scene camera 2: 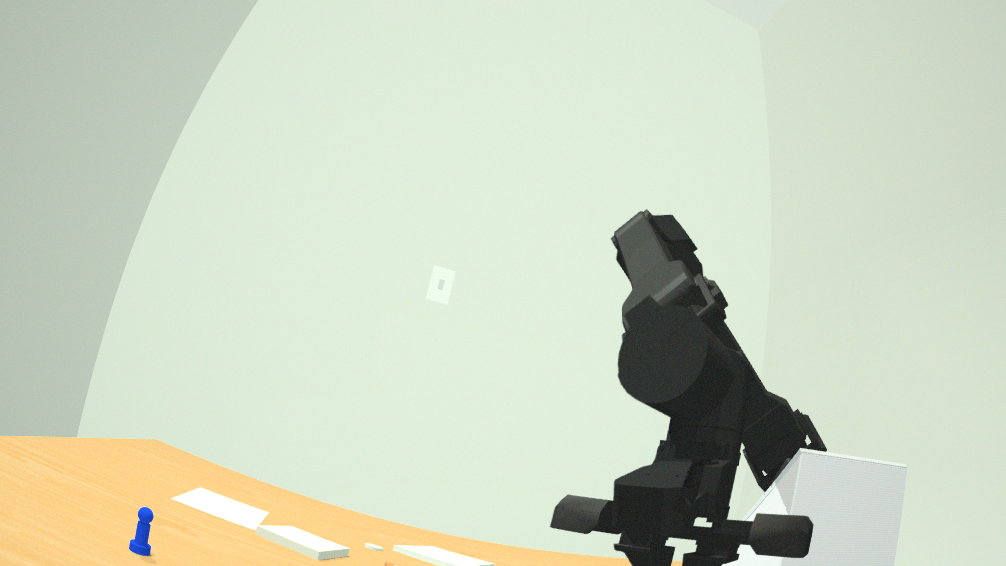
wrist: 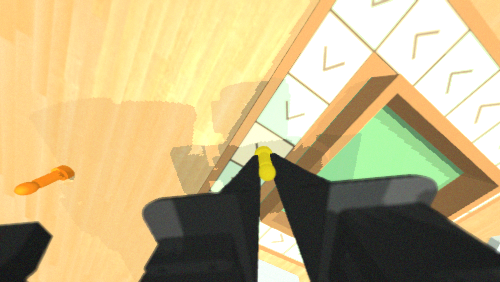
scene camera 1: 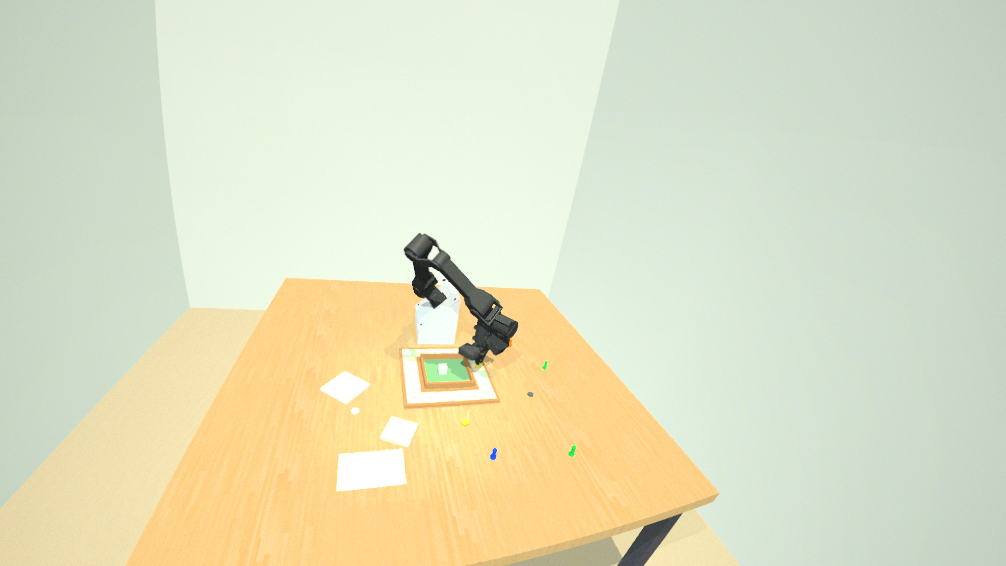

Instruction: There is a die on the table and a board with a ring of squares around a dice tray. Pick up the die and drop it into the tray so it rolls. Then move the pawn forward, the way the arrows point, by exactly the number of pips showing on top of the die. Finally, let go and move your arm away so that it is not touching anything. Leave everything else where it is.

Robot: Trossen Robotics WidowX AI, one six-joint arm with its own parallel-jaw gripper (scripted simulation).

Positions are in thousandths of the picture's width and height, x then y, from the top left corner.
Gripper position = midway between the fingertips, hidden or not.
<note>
The gripper (scene camera 1: 476, 642) holds a yellow pawn. Also in view: an orange pawn (wrist: 127, 612), a green dice tray (scene camera 1: 454, 656) and a beige square (scene camera 1: 408, 649).
The gripper also shows in the wrist view (wrist: 529, 566). The green dice tray is seen too in the wrist view (wrist: 773, 520). The beige square shows as well in the wrist view (wrist: 879, 197). Scene camera 2 does not show the orange pawn: it is out of frame.
</note>
